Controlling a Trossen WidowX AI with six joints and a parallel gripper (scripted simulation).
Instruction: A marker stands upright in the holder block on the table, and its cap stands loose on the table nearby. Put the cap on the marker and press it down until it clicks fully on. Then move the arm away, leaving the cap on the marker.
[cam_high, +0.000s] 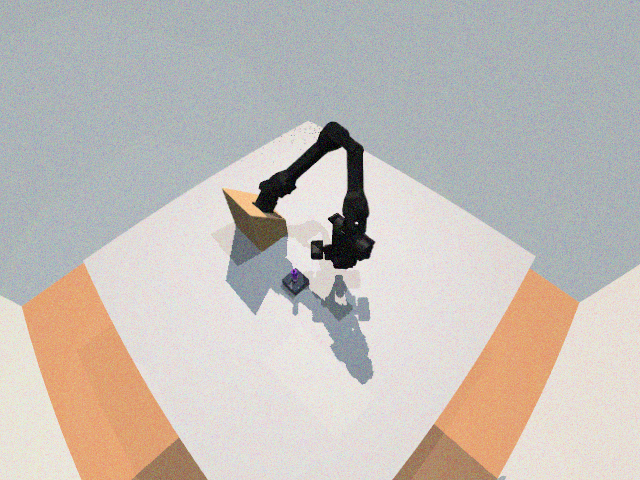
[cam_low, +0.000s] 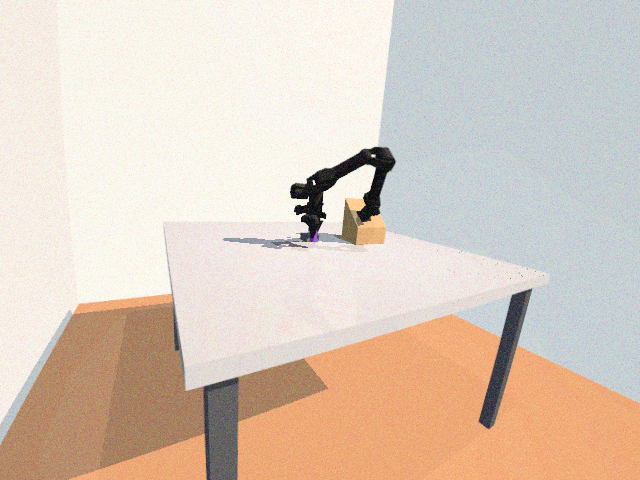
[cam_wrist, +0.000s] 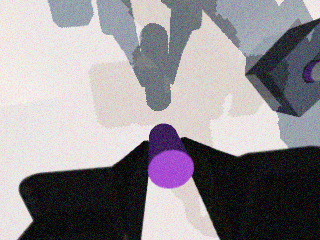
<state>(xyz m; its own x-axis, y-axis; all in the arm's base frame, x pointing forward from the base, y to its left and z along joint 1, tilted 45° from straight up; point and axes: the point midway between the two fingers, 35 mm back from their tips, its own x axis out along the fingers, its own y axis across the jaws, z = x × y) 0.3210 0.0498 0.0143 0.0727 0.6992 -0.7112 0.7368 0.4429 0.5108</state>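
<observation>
My gripper tip is now 140 mm to the left of the grey holder block, 70 mm past it and 30 mm above it. From my gripper tip the other things lie so: purple cap 10 mm above.
</observation>
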